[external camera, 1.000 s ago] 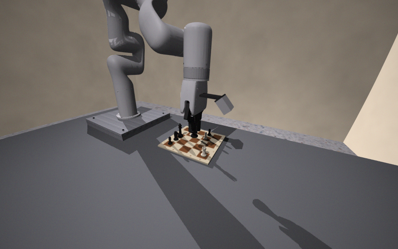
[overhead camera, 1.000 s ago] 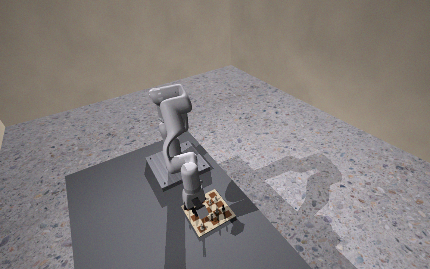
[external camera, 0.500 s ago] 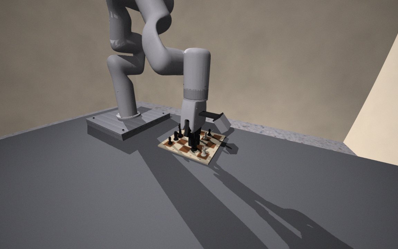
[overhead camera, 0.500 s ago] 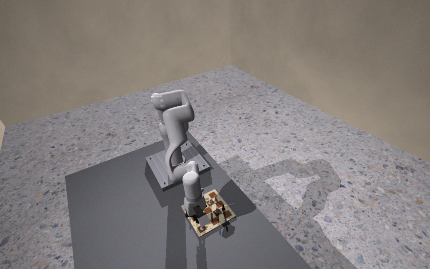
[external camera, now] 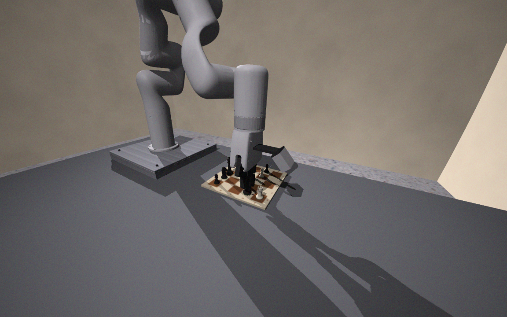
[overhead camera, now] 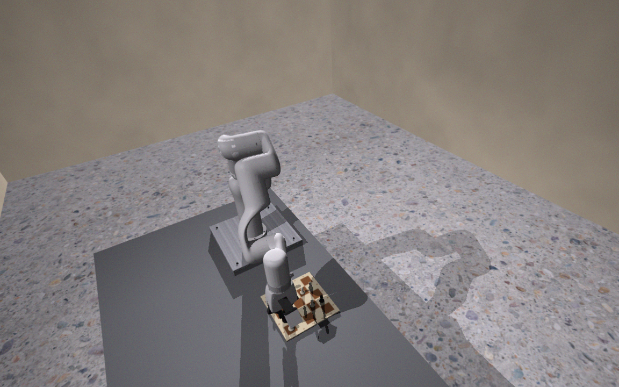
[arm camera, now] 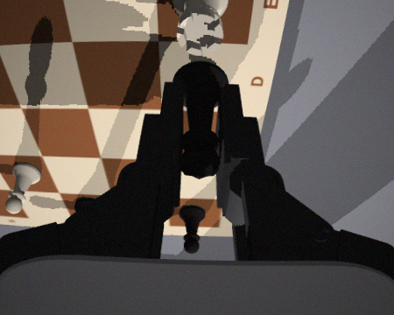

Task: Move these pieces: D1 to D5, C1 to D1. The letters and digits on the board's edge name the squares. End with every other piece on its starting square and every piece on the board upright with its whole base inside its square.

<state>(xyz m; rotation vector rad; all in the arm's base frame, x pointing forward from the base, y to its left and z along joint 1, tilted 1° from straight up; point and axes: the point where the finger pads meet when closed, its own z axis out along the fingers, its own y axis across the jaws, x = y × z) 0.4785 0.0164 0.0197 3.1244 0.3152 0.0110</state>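
Now: the white piece 40 mm ahead of my hand, 30 mm below it and 10 mm to the left of it. From my hand the other things lie so: chessboard 70 mm to the left, 50 mm below, 50 mm behind.
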